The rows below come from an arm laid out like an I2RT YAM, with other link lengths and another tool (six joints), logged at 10 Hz.
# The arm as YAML. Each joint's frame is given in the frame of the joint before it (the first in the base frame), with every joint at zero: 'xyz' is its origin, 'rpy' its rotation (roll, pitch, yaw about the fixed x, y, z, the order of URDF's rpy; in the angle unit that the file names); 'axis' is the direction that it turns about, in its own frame. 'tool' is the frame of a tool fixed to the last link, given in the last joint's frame.
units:
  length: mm
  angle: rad
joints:
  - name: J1
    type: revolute
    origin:
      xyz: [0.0, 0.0, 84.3]
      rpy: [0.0, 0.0, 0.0]
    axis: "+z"
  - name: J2
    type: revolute
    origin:
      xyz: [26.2, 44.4, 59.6]
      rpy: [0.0, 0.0, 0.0]
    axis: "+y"
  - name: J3
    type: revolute
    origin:
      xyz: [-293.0, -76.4, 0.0]
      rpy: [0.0, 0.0, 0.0]
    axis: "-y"
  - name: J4
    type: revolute
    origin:
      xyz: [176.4, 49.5, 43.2]
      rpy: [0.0, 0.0, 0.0]
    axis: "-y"
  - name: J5
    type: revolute
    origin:
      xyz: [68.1, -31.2, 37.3]
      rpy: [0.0, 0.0, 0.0]
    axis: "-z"
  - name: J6
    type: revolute
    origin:
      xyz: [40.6, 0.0, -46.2]
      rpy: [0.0, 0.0, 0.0]
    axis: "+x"
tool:
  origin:
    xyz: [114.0, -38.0, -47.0]
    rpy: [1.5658, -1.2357, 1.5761]
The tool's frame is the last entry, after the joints.
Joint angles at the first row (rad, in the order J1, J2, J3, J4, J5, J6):
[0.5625, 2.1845, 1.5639, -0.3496, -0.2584, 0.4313]
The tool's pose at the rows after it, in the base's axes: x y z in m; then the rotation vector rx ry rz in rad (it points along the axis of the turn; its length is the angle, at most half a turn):
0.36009, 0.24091, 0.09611, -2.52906, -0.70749, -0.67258
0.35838, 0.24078, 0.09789, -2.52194, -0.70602, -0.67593
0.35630, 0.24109, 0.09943, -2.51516, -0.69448, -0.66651
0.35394, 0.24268, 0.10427, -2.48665, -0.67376, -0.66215
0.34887, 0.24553, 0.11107, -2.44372, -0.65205, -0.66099
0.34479, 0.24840, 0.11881, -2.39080, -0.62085, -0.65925
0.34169, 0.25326, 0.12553, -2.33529, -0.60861, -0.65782
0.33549, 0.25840, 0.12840, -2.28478, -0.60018, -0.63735
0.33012, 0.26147, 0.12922, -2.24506, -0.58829, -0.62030
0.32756, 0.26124, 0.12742, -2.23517, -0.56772, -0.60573
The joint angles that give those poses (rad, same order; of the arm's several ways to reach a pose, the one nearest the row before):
[0.5625, 2.1780, 1.5520, -0.3347, -0.2596, 0.4339]
[0.5625, 2.1677, 1.5391, -0.3264, -0.2642, 0.4358]
[0.5606, 2.1620, 1.5352, -0.3282, -0.2752, 0.4446]
[0.5541, 2.1464, 1.5219, -0.3157, -0.3050, 0.4599]
[0.5495, 2.1189, 1.4898, -0.2855, -0.3439, 0.4809]
[0.5392, 2.0918, 1.4567, -0.2467, -0.3939, 0.5087]
[0.5335, 2.0739, 1.4334, -0.2089, -0.4431, 0.5278]
[0.5316, 2.0628, 1.4037, -0.1703, -0.4946, 0.5480]
[0.5281, 2.0544, 1.3689, -0.1268, -0.5362, 0.5682]
[0.5232, 2.0537, 1.3476, -0.1036, -0.5526, 0.5861]

